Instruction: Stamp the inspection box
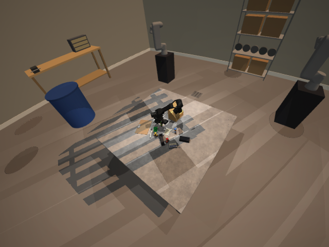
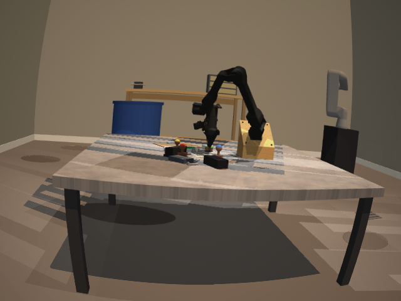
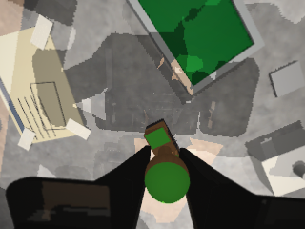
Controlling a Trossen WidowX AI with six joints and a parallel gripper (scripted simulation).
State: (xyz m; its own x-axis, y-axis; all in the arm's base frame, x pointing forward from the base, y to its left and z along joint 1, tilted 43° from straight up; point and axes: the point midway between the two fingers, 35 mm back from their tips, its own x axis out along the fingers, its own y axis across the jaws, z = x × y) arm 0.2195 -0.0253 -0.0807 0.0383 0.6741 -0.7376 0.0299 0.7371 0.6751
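The green ink pad is 100 mm ahead of my gripper tip, 20 mm to the right of it and 20 mm below it. Round my gripper tip: yellow-knobbed stamp (170 mm ahead, 50 mm to the left, 10 mm below); green-knobbed PASS stamp (right at my gripper tip); cream card (40 mm ahead, 120 mm to the left, 30 mm below).
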